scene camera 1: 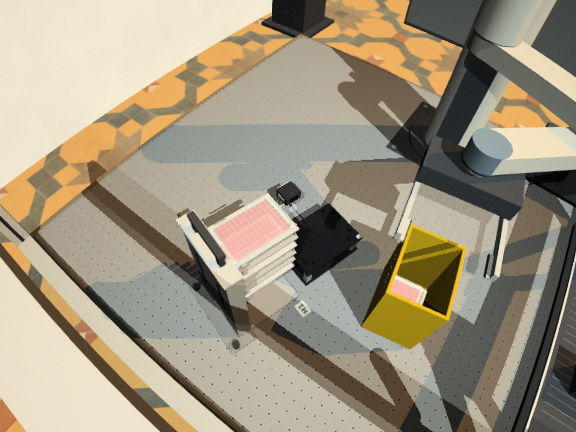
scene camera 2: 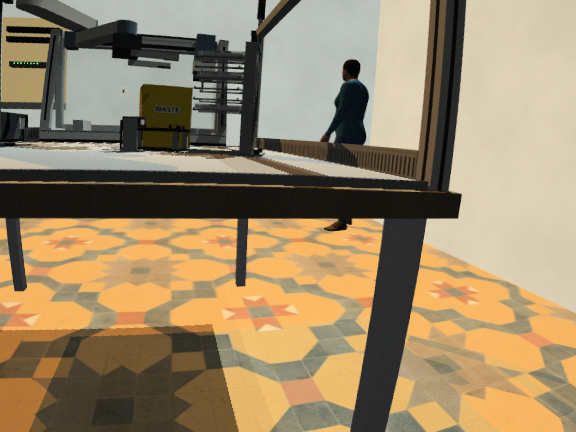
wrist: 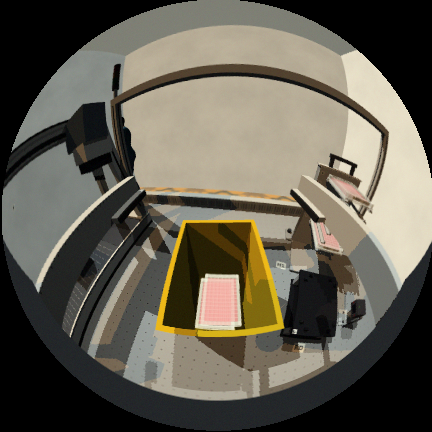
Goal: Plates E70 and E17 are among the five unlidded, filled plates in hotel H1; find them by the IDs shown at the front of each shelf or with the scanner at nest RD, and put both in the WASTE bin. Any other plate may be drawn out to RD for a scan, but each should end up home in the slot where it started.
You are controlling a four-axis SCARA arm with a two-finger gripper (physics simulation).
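Places are measured from the arm's base along level axes (x left, y back, z up), in metres.
Where they show: gripper, fingertip midpoint: (scene camera 1: 445,257) (scene camera 2: 174,62) (wrist: 217,180).
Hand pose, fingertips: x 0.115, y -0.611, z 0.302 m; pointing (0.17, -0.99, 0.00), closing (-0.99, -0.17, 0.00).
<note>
Each offset is from my fingertips to the top centre of the thing. "spot": to the spot under its first point.
My gripper (scene camera 1: 447,252) (scene camera 2: 150,64) (wrist: 217,180) is open and empty, its two fingers wide apart above the yellow WASTE bin {dx -0.005, dy +0.024, dz -0.089 m} (scene camera 1: 395,322) (scene camera 2: 166,125) (wrist: 250,332). Inside the bin lie pink-filled plates {dx -0.010, dy +0.018, dz -0.254 m} (scene camera 1: 407,290) (wrist: 219,302); in the wrist view one lies on another, slightly offset. Hotel H1 (scene camera 1: 234,280) (scene camera 2: 249,100) holds a stack of plates, with a pink-filled top plate {dx -0.286, dy -0.133, dz -0.021 m} (scene camera 1: 255,227) (wrist: 349,191). No plate IDs are readable. The black nest RD {dx -0.237, dy +0.037, dz -0.219 m} (scene camera 1: 325,245) (wrist: 312,305) holds no plate.
The small black scanner {dx -0.364, dy +0.087, dz -0.205 m} (scene camera 1: 289,193) (wrist: 357,310) stands beside the nest. The H1 label {spot: dx -0.177, dy -0.107, dz -0.289 m} (scene camera 1: 302,308) (wrist: 281,265) lies on the table between hotel and bin. A person (scene camera 2: 352,105) stands beyond the table. A dark frame (wrist: 235,70) surrounds the workspace.
</note>
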